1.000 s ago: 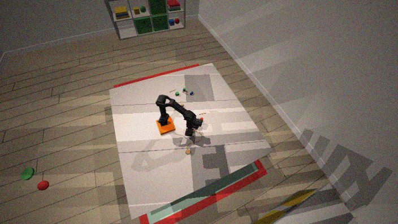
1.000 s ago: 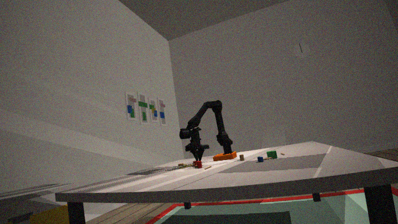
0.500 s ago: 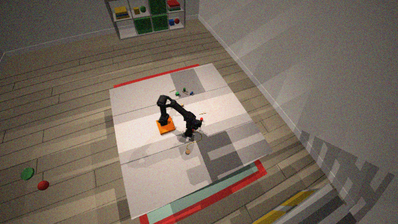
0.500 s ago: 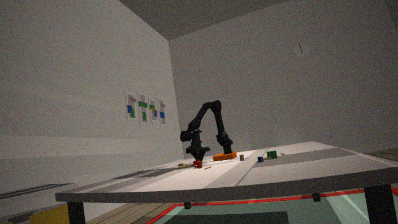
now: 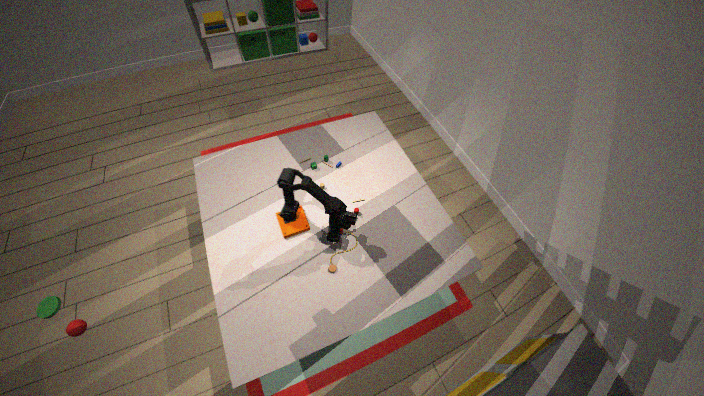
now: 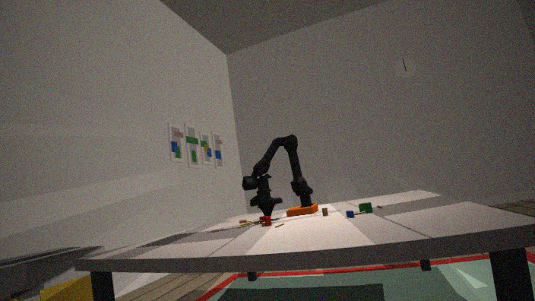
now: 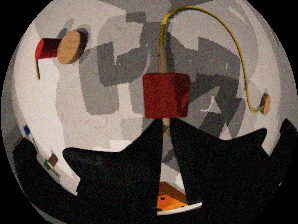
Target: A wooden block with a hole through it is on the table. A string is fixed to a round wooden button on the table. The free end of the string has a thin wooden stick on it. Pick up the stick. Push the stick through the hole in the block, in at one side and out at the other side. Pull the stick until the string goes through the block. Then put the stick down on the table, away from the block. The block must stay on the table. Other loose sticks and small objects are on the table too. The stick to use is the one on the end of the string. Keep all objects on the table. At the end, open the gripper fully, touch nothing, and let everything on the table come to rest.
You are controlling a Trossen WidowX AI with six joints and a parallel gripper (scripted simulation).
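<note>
Now: the red wooden block 20 mm ahead of my gripper tip, 10 mm to the right of it and 10 mm above it. Also, from my gripper tip: wooden disc: 120 mm ahead, 40 mm to the left; then round wooden button: 80 mm behind, 190 mm to the right; then loose stick: 180 mm ahead, 140 mm to the left, 10 mm below.
</note>
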